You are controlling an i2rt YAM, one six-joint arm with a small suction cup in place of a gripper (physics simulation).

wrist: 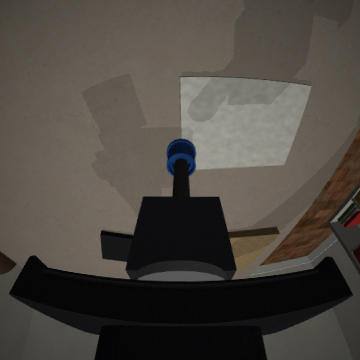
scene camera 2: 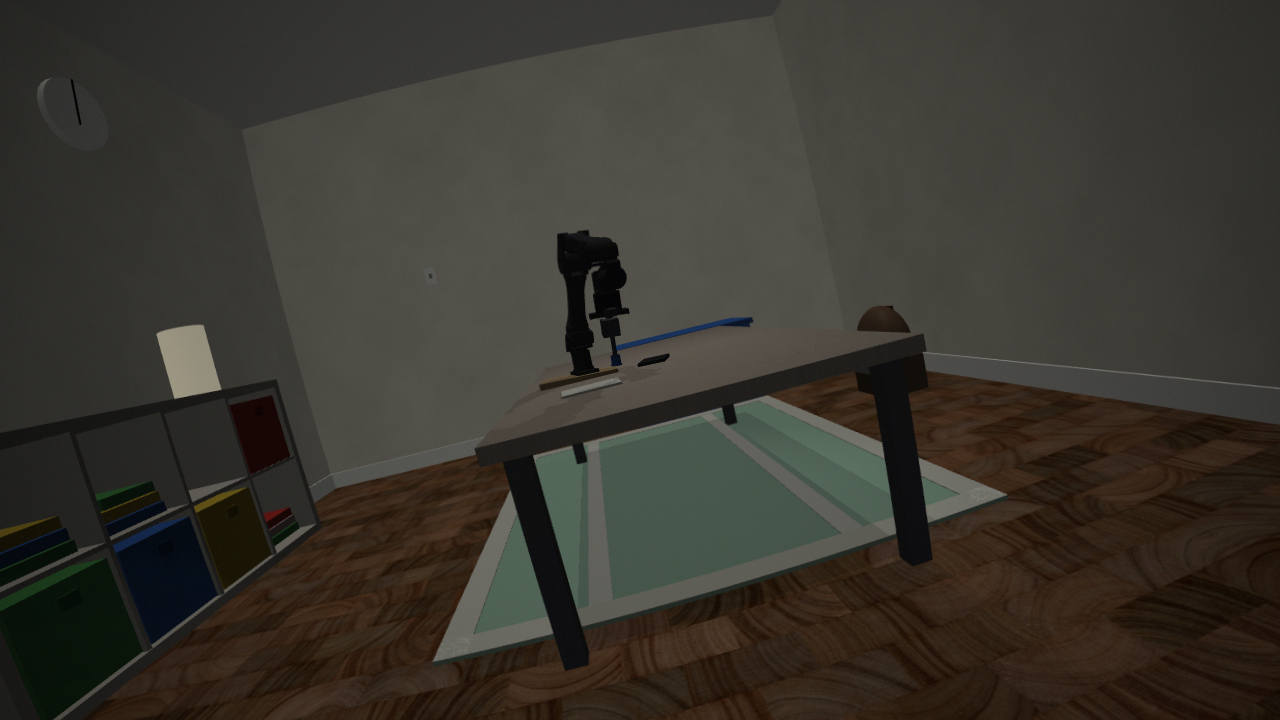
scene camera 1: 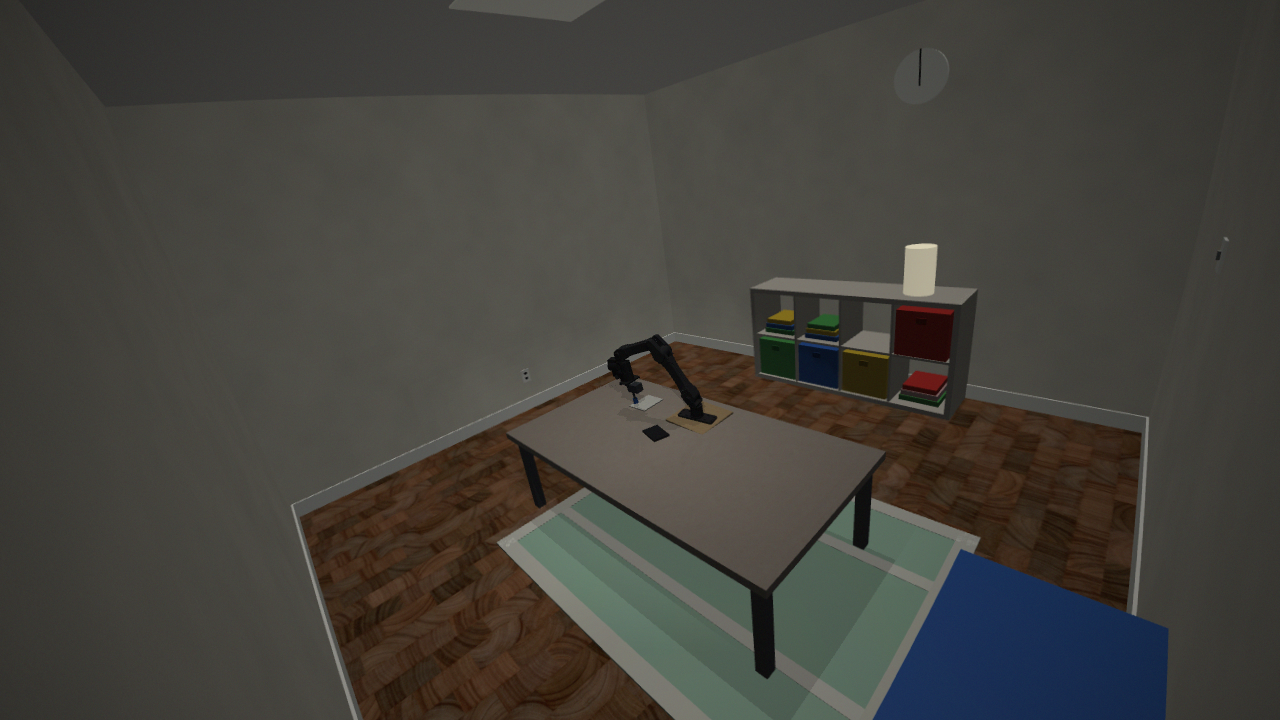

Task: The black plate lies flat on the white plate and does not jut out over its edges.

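Where they show: hand, its tool point: (wrist: pixel 180 151) (scene camera 2: pixel 616 365) (scene camera 1: pixel 636 402); arm's base, origin of its link: (scene camera 2: pixel 584 373) (scene camera 1: pixel 697 417).
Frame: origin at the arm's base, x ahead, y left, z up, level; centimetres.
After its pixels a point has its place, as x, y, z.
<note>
The black plate (scene camera 1: pixel 656 433) @[21.9, -10.3, 0.0] (scene camera 2: pixel 653 360) @[19.3, -17.1, -0.1] lies flat on the table, apart from the white plate; in the wrist view the black plate (wrist: pixel 115 246) @[21.3, -13.4, -0.1] shows partly, behind the gripper body. The white plate (scene camera 1: pixel 649 402) @[-5.2, -34.4, -0.5] (scene camera 2: pixel 590 388) @[-5.3, -40.0, -0.4] (wrist: pixel 245 132) @[-4.7, -35.6, -0.4] lies flat on the table with arm shadows across it and nothing resting on it. My gripper (scene camera 1: pixel 636 402) (scene camera 2: pixel 615 360) (wrist: pixel 181 152), a blue suction cup on a thin black rod, points down with nothing on it. In the wrist view it overlaps the white plate's near left edge. The exact gap beneath the cup cannot be told.
The arm's base stands on a tan board (scene camera 1: pixel 717 416) @[-4.5, 9.3, -0.1] (scene camera 2: pixel 550 382) @[-12.5, -10.5, 0.9] (wrist: pixel 255 246) @[-11.0, -4.8, 0.7] on the table (scene camera 1: pixel 760 483) @[35.9, 50.0, -1.0] (scene camera 2: pixel 760 353) @[34.9, -56.8, -1.0], beside the two plates. A shelf unit (scene camera 1: pixel 859 288) stands by the wall. A blue surface (scene camera 1: pixel 1038 635) is past the table's far end from the arm.
</note>
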